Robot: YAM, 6 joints.
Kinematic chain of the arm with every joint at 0, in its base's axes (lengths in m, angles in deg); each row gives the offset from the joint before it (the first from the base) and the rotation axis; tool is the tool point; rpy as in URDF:
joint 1: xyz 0 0 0.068 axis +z
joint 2: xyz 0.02 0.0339 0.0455 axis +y
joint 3: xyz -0.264 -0.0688 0 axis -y
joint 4: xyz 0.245 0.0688 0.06 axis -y
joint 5: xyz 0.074 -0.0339 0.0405 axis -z
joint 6: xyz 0.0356 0 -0.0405 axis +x
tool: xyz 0 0 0 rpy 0 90 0
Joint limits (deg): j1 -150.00..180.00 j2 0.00..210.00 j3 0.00..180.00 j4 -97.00..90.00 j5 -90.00..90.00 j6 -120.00..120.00
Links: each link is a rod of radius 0.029 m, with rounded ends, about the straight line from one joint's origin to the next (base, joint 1, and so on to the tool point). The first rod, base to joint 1, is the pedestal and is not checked.
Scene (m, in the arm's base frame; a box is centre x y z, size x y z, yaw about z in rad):
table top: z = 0
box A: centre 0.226 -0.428 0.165 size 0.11 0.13 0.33 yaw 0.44
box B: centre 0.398 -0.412 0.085 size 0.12 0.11 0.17 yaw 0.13
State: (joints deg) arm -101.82 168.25 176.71 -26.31 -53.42 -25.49
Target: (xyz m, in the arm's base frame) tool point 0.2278 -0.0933 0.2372
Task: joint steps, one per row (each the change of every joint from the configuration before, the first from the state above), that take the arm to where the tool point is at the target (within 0.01 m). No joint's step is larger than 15 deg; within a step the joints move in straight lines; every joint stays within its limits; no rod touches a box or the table.
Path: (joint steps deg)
1: 10.40 -10.12 -2.48 -1.89 13.75 -5.93
2: 10.40 -10.13 -2.48 -1.89 13.75 -5.92
3: 10.41 -10.12 -2.48 -1.89 13.75 -5.93
4: 10.40 -10.12 -2.47 -1.89 13.76 -5.93
5: 10.40 -10.13 -2.48 -1.89 13.75 -5.92
6: 10.40 -10.12 -2.48 -1.89 13.75 -5.93
7: 1.54 -2.05 -13.42 -7.08 -11.29 5.08
8: 1.54 -2.05 -13.43 -7.07 -11.28 5.08
9: 1.54 -2.06 -13.42 -7.08 -11.29 5.08
10: 1.54 -2.05 -13.42 -7.07 -11.29 5.08
11: 1.54 -2.05 -13.43 -7.08 -11.28 5.08
12: 1.54 -2.05 -13.42 -7.07 -11.29 5.08
13: 1.54 -2.05 -13.42 -7.08 -11.29 5.08

